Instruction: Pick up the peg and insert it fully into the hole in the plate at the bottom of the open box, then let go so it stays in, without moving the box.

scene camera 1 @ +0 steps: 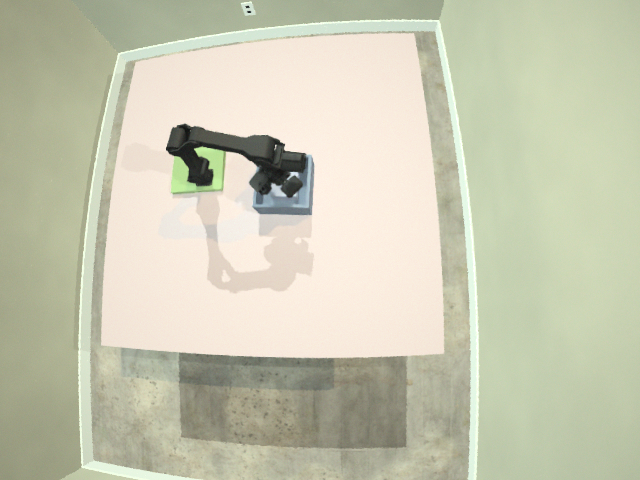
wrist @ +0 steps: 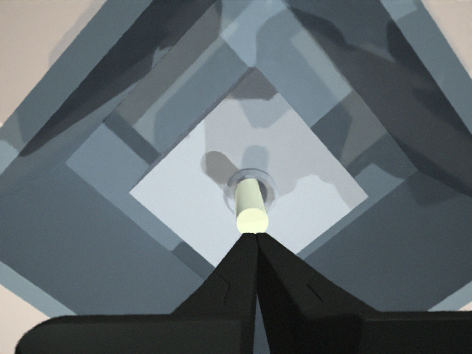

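Where they show: gripper, between the fingertips: (scene camera 1: 281, 179) (wrist: 254, 244); arm's base, origin of its link: (scene camera 1: 204, 177).
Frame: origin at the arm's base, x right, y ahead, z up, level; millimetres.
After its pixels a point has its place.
Observation:
A pale yellow-green peg (wrist: 251, 205) {x 52, y 314, z 61 mm} stands in the ringed hole at the middle of the white plate (wrist: 175, 195) {x 74, y 345, z 34 mm}, with much of its length above the plate. A dark gap shows beside the peg at the hole's right side. How deep the peg sits cannot be told. The plate lies at the bottom of the open blue-grey box (scene camera 1: 284, 210) {x 142, y 322, z 34 mm} (wrist: 75, 220) {x 102, y 401, z 23 mm}. My gripper (wrist: 254, 244) {x 50, y 317, z 87 mm} is shut and empty. In the wrist view its tips are right at the near side of the peg's top end. In the scene view the hand hangs over the box and hides the peg.
The arm's base stands on a green mat (scene camera 1: 216, 170) {x -27, y 46, z 1 mm} left of the box. The box walls rise around the plate and the gripper. Both mat and box are on a wide pale pink table top (scene camera 1: 361, 232) {x 204, y 583, z -24 mm}.

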